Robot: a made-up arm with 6 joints. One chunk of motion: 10 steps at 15 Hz.
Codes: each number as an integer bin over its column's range. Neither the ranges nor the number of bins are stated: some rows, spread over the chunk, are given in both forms.
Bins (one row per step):
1: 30 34 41 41 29 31
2: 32 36 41 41 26 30
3: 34 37 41 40 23 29
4: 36 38 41 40 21 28
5: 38 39 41 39 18 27
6: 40 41 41 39 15 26
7: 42 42 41 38 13 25
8: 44 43 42 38 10 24
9: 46 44 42 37 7 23
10: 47 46 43 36 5 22
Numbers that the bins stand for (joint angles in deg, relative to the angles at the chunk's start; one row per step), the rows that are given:
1: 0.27 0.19 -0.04 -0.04 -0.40 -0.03
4: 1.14 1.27 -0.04 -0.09 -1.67 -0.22
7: 2.00 2.35 -0.04 -0.19 -2.94 -0.41
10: 2.71 3.43 0.06 -0.28 -4.21 -0.60
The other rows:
2: 0.56 0.73 -0.04 -0.04 -0.87 -0.09
3: 0.85 1.00 -0.04 -0.09 -1.35 -0.15
5: 1.42 1.54 -0.04 -0.14 -2.15 -0.28
6: 1.71 2.08 -0.04 -0.14 -2.62 -0.35
8: 2.28 2.62 0.01 -0.19 -3.42 -0.47
9: 2.57 2.89 0.01 -0.23 -3.90 -0.54

